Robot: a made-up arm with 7 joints.
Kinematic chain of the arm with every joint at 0, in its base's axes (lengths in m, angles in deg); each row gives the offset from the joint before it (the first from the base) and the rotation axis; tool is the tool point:
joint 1: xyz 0 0 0.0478 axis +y
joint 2: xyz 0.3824 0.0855 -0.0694 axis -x
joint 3: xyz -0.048 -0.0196 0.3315 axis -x
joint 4: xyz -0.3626 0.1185 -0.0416 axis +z
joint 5: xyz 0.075 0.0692 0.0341 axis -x
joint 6: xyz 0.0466 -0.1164 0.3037 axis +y
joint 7: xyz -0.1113 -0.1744 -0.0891 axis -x
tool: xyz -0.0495 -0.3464 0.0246
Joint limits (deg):
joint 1: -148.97..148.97
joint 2: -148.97..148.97
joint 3: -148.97..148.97
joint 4: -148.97..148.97
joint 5: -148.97..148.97
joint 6: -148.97..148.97
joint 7: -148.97..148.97
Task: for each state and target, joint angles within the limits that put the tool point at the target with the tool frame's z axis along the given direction. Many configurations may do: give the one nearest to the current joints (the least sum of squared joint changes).
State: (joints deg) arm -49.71 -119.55 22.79 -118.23 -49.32 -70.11 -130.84
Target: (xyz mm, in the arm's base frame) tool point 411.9 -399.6 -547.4 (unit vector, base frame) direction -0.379 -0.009 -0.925
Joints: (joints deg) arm -64.17 -122.77 28.61 -113.05 -8.39 -107.83 -118.00
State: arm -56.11 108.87 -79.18 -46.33 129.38 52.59 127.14
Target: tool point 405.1 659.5 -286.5 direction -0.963 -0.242 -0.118
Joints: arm -30.86 88.65 -78.51 -40.31 148.97 33.88 148.97
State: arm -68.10 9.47 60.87 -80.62 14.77 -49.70 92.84
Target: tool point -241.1 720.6 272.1 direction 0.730 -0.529 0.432
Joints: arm -66.69 18.03 34.79 -75.82 35.50 -25.65 102.29
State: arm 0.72 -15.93 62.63 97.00 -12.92 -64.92 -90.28
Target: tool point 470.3 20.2 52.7 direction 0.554 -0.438 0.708
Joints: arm -14.14 -16.16 73.31 64.15 -15.05 -60.88 -68.45
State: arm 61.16 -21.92 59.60 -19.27 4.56 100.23 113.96
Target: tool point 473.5 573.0 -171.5 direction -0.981 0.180 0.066
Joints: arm 81.86 -6.61 52.81 -13.44 27.21 70.98 114.31
